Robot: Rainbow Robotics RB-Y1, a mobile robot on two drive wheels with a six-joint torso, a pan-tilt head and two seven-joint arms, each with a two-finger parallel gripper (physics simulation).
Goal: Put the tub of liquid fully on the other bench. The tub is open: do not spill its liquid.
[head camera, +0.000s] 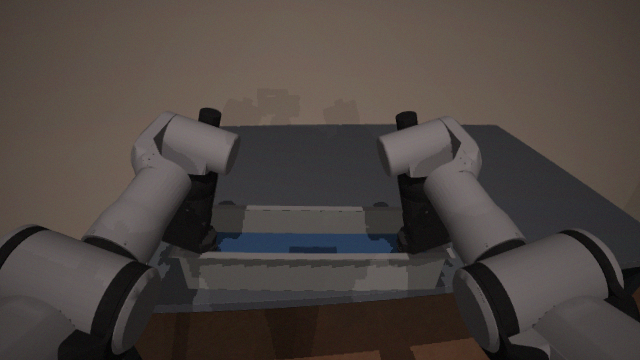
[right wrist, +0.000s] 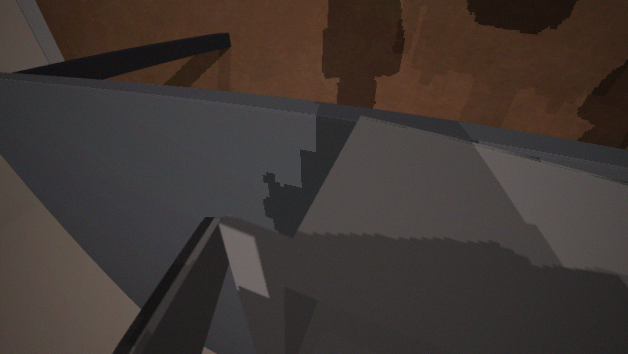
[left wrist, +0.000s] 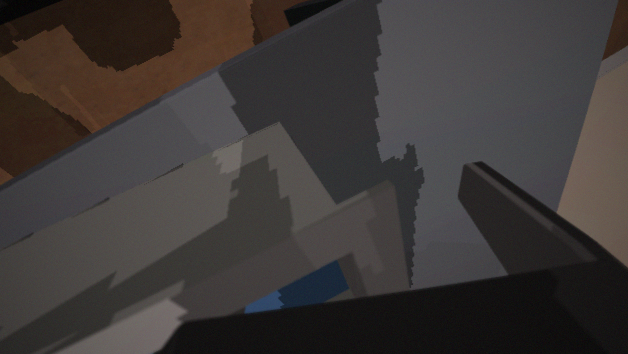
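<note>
The open pale grey tub (head camera: pixel 320 274) (left wrist: pixel 145 220) (right wrist: pixel 425 195) rests on the dark grey bench (head camera: pixel 310 165) (left wrist: pixel 475 90) (right wrist: pixel 150 135), close to its near edge. Blue liquid (head camera: pixel 260 242) (left wrist: pixel 320 282) shows inside. My left gripper (head camera: pixel 207 244) (left wrist: pixel 351 199) is open at the tub's left end. One finger shows outside the end wall; the other is hidden behind the tub's near wall in the left wrist view. My right gripper (head camera: pixel 410 244) (right wrist: pixel 345 225) is open at the tub's right end, with one finger outside it and the other hidden by the tub.
A beige wall (head camera: pixel 320 50) stands behind the bench. The brown floor (head camera: pixel 225 335) (left wrist: pixel 130 95) (right wrist: pixel 280 60) lies below the bench's near edge. A dark bar (right wrist: pixel 150 55) sticks out beneath the bench edge in the right wrist view.
</note>
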